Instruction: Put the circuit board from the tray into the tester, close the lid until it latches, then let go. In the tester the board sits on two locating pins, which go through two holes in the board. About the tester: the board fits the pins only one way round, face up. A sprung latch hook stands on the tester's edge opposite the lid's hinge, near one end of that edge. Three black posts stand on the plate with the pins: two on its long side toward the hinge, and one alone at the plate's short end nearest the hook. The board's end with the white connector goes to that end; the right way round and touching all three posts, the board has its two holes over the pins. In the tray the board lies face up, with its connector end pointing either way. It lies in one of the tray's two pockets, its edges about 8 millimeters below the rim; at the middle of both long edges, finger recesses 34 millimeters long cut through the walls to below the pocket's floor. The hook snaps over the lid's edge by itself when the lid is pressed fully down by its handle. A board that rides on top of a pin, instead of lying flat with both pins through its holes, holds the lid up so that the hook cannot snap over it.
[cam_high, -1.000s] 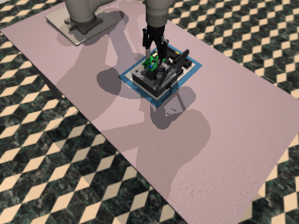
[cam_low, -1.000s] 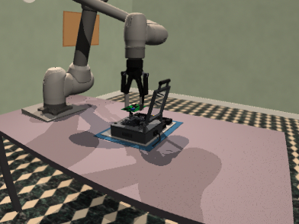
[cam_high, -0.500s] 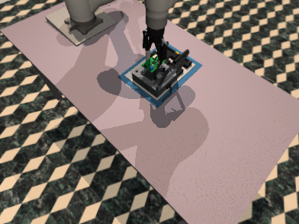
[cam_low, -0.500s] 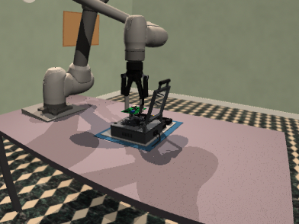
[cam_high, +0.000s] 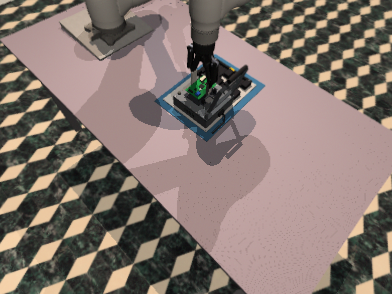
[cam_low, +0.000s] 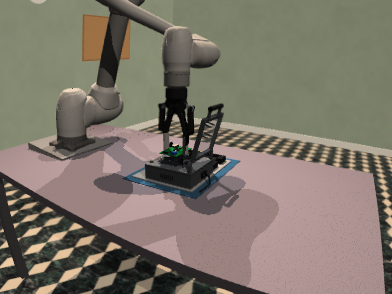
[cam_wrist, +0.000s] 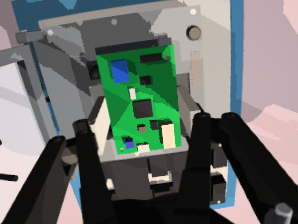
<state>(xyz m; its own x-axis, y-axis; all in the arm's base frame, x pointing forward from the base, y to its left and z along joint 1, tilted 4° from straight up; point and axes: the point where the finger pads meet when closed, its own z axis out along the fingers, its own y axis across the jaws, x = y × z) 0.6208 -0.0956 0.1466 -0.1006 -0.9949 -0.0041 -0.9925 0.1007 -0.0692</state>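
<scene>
Now: the black tester 4 cm to the left of my hand, 4 cm ahead of it and 1 cm below it. Also, from my hand: green circuit board 2 cm below; clear lid 12 cm ahead, 6 cm above, 1 cm to the right.
</scene>
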